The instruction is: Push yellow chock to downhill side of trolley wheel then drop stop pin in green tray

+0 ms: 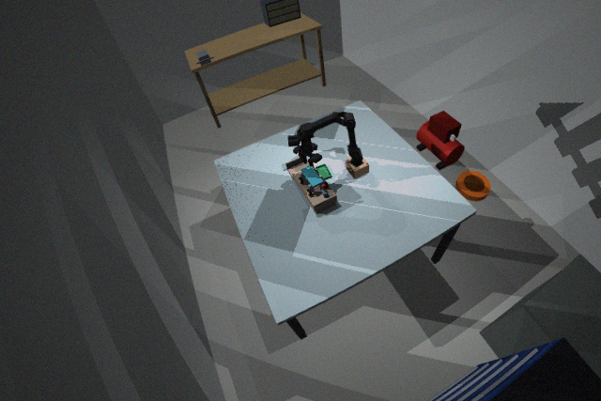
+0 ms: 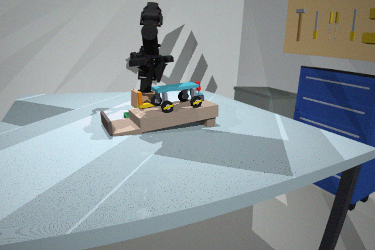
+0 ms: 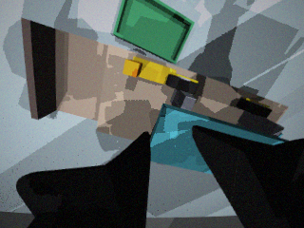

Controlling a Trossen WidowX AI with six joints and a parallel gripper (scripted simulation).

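Now: gripper tip 1 cm short of the red-headed stop pin, 20 cm to the right of it and 3 cm above it. From my gripper tip the other things lie so: blue-topped trolley 2 cm ahead, 8 cm to the left, 5 cm below; then tan ramp 2 cm ahead, 8 cm to the left, 12 cm below; then yellow chock 4 cm behind, 2 cm to the right, 8 cm below.
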